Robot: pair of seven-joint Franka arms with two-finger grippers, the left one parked.
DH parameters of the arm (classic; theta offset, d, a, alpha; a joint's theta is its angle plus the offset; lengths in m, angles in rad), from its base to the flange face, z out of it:
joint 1: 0 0.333 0 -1.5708
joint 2: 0 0 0 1.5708
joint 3: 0 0.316 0.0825 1.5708
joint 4: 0 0 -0.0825 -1.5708
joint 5: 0 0.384 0 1.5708
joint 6: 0 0 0.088 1.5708
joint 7: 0 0.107 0 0
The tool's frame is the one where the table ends.
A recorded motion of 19 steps. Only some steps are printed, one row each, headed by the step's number.
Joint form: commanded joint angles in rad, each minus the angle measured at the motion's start. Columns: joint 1, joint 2, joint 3, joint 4, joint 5, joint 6, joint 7.
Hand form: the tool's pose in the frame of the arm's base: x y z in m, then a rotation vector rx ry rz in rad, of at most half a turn. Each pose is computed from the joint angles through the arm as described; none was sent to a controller.
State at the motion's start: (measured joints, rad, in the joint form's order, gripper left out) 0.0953 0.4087 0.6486 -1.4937 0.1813 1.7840 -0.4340
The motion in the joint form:
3: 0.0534 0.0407 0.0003 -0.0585 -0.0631 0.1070 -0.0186
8: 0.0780 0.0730 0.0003 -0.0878 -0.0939 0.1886 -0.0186
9: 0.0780 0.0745 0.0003 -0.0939 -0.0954 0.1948 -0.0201
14: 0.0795 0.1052 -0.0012 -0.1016 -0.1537 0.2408 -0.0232
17: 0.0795 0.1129 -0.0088 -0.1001 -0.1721 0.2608 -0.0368
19: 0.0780 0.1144 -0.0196 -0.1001 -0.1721 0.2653 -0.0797
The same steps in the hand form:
3: 0.4998 0.4384 0.4346 -2.3136 -1.5245 0.1238
8: 0.4951 0.4529 0.4088 -2.3087 -1.5519 0.0914
9: 0.4945 0.4529 0.4056 -2.3083 -1.5540 0.0924
14: 0.5014 0.4530 0.3870 -2.3248 -1.5927 0.0628
17: 0.5077 0.4503 0.3833 -2.3277 -1.6124 0.0353
19: 0.5130 0.4452 0.3809 -2.3053 -1.6498 0.0224

